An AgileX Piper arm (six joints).
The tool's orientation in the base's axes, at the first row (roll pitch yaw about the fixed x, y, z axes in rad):
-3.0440 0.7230 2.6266
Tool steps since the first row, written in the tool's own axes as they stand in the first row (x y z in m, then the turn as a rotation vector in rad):
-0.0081 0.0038 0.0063 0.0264 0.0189 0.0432
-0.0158 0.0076 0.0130 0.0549 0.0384 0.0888
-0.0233 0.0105 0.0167 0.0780 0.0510 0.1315
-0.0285 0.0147 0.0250 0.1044 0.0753 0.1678
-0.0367 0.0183 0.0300 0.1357 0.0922 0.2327
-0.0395 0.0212 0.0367 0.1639 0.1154 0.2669
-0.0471 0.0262 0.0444 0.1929 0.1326 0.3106
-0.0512 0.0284 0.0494 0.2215 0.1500 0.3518
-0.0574 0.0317 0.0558 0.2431 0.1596 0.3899
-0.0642 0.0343 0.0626 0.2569 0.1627 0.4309
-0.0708 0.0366 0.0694 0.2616 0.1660 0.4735
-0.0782 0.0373 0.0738 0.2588 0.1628 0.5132
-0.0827 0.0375 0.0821 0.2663 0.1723 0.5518
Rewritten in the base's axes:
0.0107 -0.0024 0.0004 0.0158 0.0078 -0.0511
0.0213 -0.0048 0.0002 0.0318 0.0160 -0.1054
0.0297 -0.0067 0.0022 0.0460 0.0176 -0.1535
0.0398 -0.0085 -0.0009 0.0611 0.0327 -0.1998
0.0497 -0.0106 0.0006 0.0840 0.0318 -0.2702
0.0566 -0.0119 -0.0028 0.0962 0.0476 -0.3160
0.0684 -0.0137 -0.0039 0.1097 0.0548 -0.3691
0.0749 -0.0154 -0.0051 0.1221 0.0630 -0.4200
0.0841 -0.0176 -0.0060 0.1333 0.0634 -0.4635
0.0935 -0.0207 -0.0067 0.1475 0.0543 -0.5034
0.1026 -0.0240 -0.0076 0.1686 0.0414 -0.5386
0.1102 -0.0280 -0.0061 0.1895 0.0215 -0.5661
0.1176 -0.0328 -0.0093 0.2101 0.0164 -0.6006

